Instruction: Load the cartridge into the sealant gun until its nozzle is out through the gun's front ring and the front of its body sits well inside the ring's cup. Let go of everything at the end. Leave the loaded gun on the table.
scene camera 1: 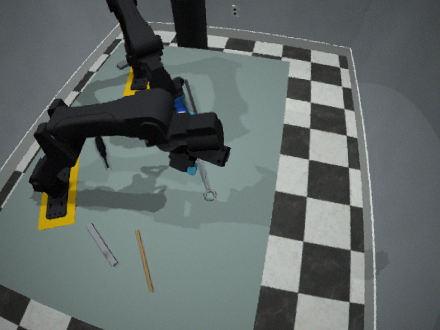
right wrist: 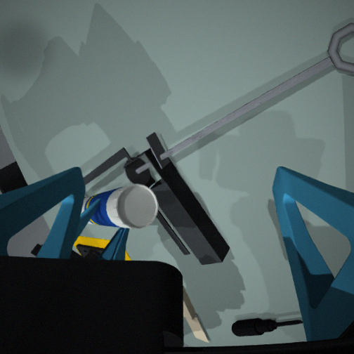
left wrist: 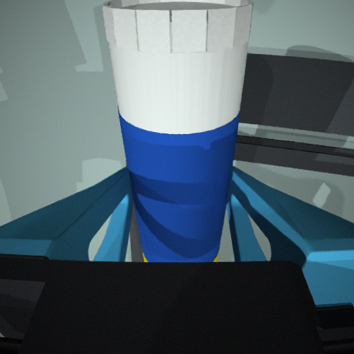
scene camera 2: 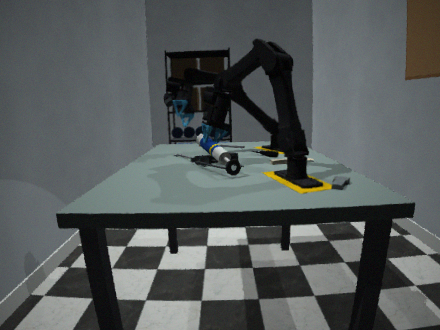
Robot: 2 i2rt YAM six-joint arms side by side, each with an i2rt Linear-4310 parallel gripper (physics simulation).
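Frame: origin at the left arm's base, x ahead, y left, z up, level; centimetres.
Seen in the pictures: left gripper, fingertip midpoint: (scene camera 1: 180, 110) (scene camera 2: 209, 144); right gripper, fingertip midpoint: (scene camera 2: 181, 121); left arm's base, origin of the base link: (scene camera 1: 141, 75) (scene camera 2: 296, 179); right arm's base, origin of the base link: (scene camera 1: 59, 191) (scene camera 2: 276, 149).
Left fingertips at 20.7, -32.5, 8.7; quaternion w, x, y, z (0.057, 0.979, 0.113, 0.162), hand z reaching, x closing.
Pixels of each thing's top centre, then the offset from my left fingertips to it, as dx, dy, dz.
- black screwdriver, middle of its top: (scene camera 1: 101, 150) (scene camera 2: 264, 150) -29.0, -10.6, -6.0
- grey bar, middle of its top: (scene camera 1: 100, 243) -23.6, -43.0, -7.6
- wooden stick, middle of its top: (scene camera 1: 144, 259) -10.1, -47.7, -8.0
- grey block, middle of its top: (scene camera 2: 339, 180) (scene camera 1: 127, 61) -29.4, +43.1, -7.2
The blue and white cartridge (scene camera 2: 207, 144) (left wrist: 180, 150) (right wrist: 137, 206) slants over the black sealant gun (scene camera 2: 202, 160) (right wrist: 192, 215), rear end raised, nozzle end low at the gun's front ring in scene camera 2. Whether the nozzle passes through the ring cannot be told. The gun lies on the table, its grey pull rod (scene camera 1: 204, 177) (right wrist: 250, 106) drawn out behind. My left gripper (scene camera 2: 213, 136) (left wrist: 179, 177) is shut on the cartridge's blue body. My right gripper (right wrist: 178, 177) (scene camera 2: 185, 116) is open and empty, high above the gun's rear. In scene camera 1 the arms hide much of the gun.
A black screwdriver (scene camera 1: 101, 146) (right wrist: 247, 327) lies near the arm bases. A grey bar (scene camera 1: 102, 245) and a wooden stick (scene camera 1: 145, 260) lie lower in scene camera 1. A grey block (scene camera 2: 341, 183) lies beside the left arm's yellow base plate (scene camera 2: 307, 190).
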